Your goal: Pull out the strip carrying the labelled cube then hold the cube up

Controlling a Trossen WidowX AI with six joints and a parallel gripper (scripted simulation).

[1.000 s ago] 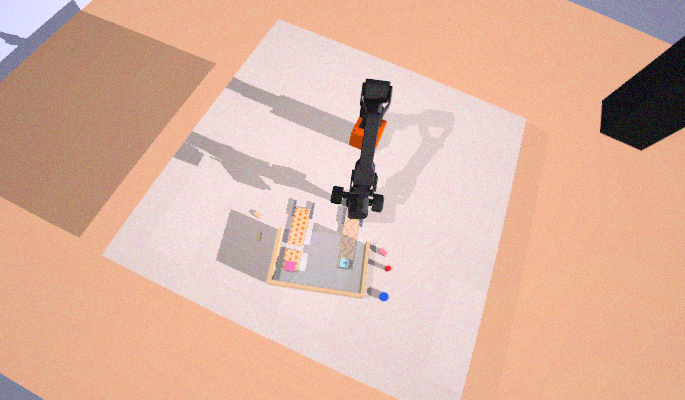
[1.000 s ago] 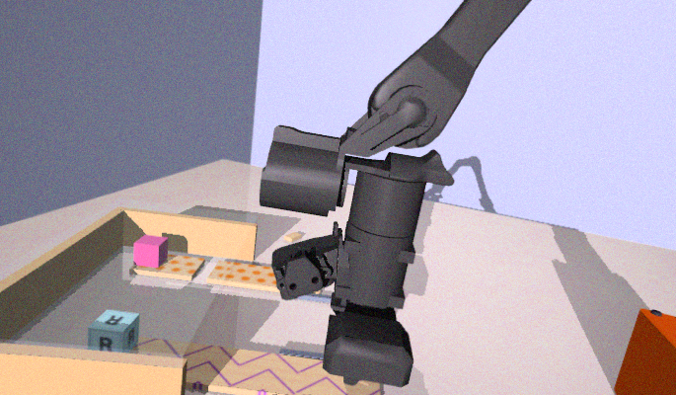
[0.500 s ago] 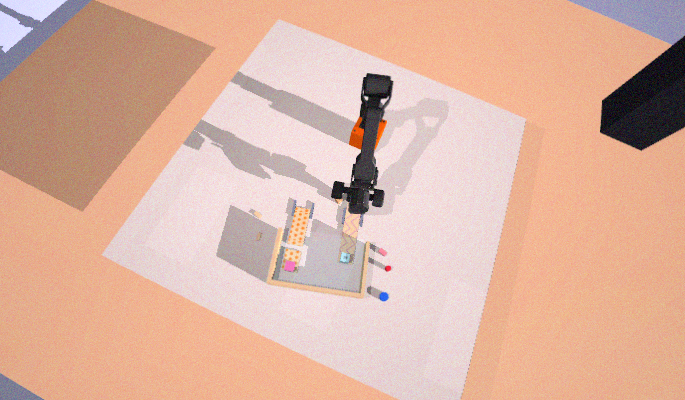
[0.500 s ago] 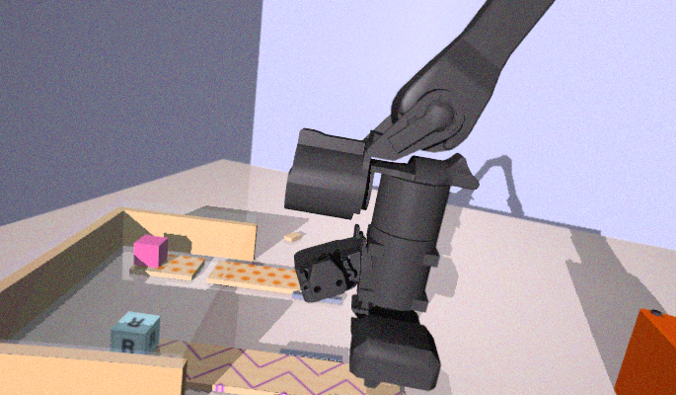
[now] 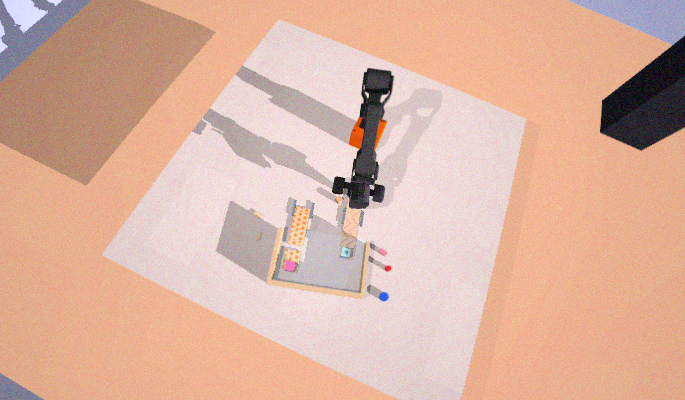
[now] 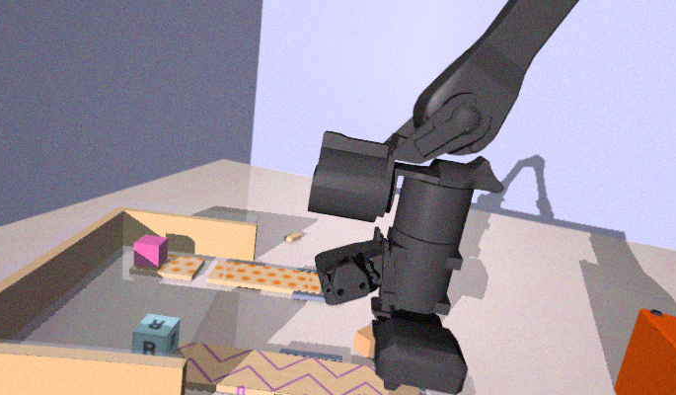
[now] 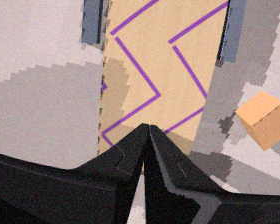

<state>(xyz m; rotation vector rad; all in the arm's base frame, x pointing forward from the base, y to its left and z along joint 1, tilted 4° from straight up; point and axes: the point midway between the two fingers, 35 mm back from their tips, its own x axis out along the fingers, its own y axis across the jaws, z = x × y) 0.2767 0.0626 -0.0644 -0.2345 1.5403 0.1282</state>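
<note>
Now: the zigzag strip 10 cm ahead of my gripper tip and 2 cm to the left of it. The rest, counted from my gripper tip: light-blue cube marked r: 21 cm ahead, 5 cm to the left, 2 cm above; then small tan block: 6 cm to the right, 3 cm ahead; then pink piece: 17 cm to the left, 15 cm ahead.
</note>
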